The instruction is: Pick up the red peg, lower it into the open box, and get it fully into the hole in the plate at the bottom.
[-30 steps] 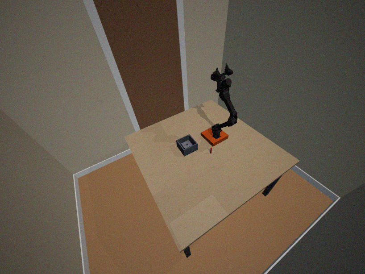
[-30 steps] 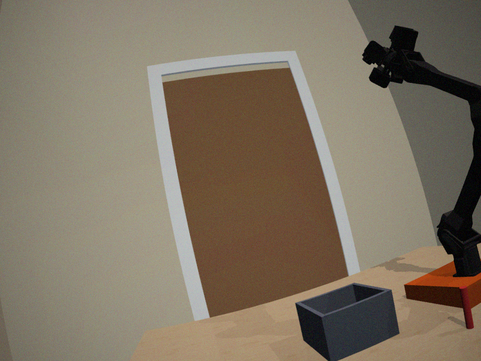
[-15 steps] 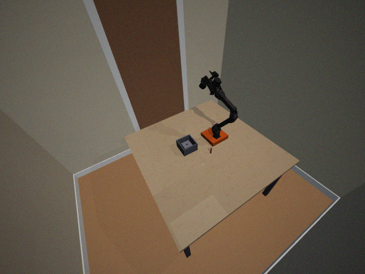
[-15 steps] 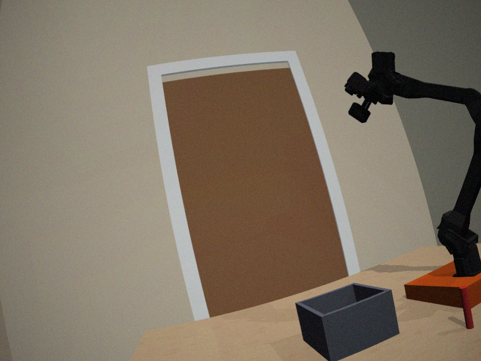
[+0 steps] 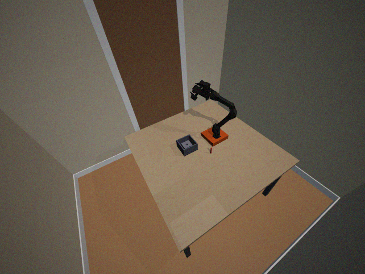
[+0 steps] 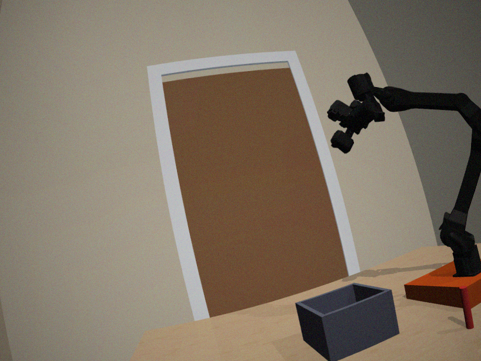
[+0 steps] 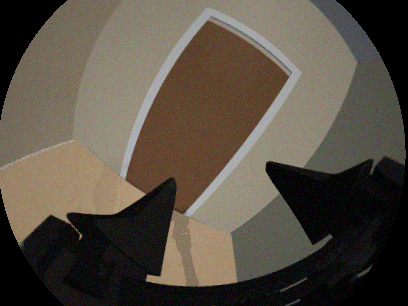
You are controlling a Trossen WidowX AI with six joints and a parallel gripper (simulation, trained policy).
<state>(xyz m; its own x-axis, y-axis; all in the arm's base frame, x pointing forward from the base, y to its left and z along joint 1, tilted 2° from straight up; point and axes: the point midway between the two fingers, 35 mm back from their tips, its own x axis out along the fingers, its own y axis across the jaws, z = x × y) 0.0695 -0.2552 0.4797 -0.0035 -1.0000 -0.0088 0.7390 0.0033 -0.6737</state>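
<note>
My gripper tip is now 110 mm short of the red peg, 410 mm to the right of it and 470 mm above it. Round my gripper tip: light grey plate 260 mm ahead, 210 mm to the left, 470 mm below; then dark grey box 260 mm ahead, 210 mm to the left, 490 mm below.
</note>
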